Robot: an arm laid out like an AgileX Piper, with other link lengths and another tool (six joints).
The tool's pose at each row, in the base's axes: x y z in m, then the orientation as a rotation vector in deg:
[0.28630, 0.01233, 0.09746, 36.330, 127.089, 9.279]
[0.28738, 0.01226, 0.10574, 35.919, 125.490, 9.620]
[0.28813, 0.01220, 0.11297, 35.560, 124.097, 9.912]
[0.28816, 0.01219, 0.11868, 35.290, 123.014, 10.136]
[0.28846, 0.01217, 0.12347, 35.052, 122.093, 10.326]
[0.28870, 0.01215, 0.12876, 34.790, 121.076, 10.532]
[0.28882, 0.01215, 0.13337, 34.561, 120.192, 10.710]
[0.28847, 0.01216, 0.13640, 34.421, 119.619, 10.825]
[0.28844, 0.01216, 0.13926, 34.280, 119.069, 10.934]
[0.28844, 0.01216, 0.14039, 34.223, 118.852, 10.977]
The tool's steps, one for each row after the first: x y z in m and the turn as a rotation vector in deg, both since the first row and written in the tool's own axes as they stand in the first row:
[-0.00622, 0.00297, -0.00472, -0.754, -1.480, 0.064]
[-0.01154, 0.00548, -0.00899, -1.410, -2.770, 0.120]
[-0.01541, 0.00728, -0.01278, -1.917, -3.771, 0.170]
[-0.01882, 0.00889, -0.01575, -2.352, -4.622, 0.207]
[-0.02253, 0.01063, -0.01910, -2.830, -5.563, 0.248]
[-0.02571, 0.01212, -0.02209, -3.247, -6.381, 0.283]
[-0.02756, 0.01295, -0.02437, -3.514, -6.909, 0.313]
[-0.02947, 0.01384, -0.02630, -3.772, -7.417, 0.335]
[-0.03023, 0.01419, -0.02706, -3.875, -7.618, 0.344]

